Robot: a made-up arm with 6 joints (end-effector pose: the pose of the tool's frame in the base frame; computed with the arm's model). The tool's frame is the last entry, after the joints. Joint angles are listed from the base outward.
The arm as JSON. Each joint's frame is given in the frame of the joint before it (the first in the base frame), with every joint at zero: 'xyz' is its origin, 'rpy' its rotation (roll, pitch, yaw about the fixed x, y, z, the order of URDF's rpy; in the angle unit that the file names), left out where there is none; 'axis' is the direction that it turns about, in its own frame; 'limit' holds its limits. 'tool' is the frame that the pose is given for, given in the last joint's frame.
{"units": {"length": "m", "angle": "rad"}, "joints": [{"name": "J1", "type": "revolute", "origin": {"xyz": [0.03, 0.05, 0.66], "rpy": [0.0, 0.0, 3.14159]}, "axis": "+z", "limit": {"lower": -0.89, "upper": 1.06}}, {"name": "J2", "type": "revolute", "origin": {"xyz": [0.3, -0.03, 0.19], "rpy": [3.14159, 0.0, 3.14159]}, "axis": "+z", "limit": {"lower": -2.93, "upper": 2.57}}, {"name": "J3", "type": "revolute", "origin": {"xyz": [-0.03, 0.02, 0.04], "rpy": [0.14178, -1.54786, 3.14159]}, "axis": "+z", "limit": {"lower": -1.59, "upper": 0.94}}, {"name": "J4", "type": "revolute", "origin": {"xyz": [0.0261, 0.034, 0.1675], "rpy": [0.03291, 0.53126, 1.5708]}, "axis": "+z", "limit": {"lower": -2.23, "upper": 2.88}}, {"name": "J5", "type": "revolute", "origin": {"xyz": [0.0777, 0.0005, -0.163], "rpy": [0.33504, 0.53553, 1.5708]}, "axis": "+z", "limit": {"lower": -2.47, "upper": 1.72}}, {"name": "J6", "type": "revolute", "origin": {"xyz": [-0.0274, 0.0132, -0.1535], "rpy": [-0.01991, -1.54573, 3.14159]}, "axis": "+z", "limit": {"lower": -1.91, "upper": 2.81}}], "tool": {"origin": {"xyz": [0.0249, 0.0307, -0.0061], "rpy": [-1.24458, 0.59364, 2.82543]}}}
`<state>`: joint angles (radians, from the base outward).
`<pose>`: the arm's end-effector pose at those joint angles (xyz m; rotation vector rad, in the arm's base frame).
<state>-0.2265 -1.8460 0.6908 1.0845 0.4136 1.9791</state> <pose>-0.2655 -0.0381 0.7622 0.1547 1.6413 2.0459</pose>
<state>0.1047 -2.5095 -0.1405 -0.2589 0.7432 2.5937</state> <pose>-0.0730 0.1159 0.6883 0.9861 1.1434 -2.7202</pose>
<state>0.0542 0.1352 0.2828 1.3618 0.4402 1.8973</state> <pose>-0.4606 0.0701 0.7970 1.0287 1.0690 0.6013</pose>
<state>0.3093 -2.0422 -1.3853 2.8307 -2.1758 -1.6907</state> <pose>-0.1752 -0.0624 0.9468 1.6272 1.2489 -1.3625</pose>
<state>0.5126 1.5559 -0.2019 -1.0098 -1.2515 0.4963</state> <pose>-0.4480 -0.1056 0.7714 -0.6958 -1.2375 -2.1140</pose>
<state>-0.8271 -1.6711 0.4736 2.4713 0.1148 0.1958</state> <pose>-0.1280 0.1245 0.8565 0.2582 -2.0506 -0.6548</pose>
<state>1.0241 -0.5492 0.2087 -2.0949 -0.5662 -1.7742</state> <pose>-0.0075 -0.2641 0.8089 1.4939 1.1109 0.6954</pose>
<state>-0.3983 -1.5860 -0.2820 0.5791 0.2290 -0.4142</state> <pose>-0.2471 0.0630 0.7555 -0.3677 2.0109 -1.1421</pose>
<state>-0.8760 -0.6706 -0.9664 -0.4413 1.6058 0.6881</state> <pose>-0.3273 0.2022 0.8434 -0.6633 2.1409 -1.5143</pose>
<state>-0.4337 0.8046 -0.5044 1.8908 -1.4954 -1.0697</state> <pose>-0.3308 0.2786 0.8440 -1.3741 0.4881 0.7853</pose>
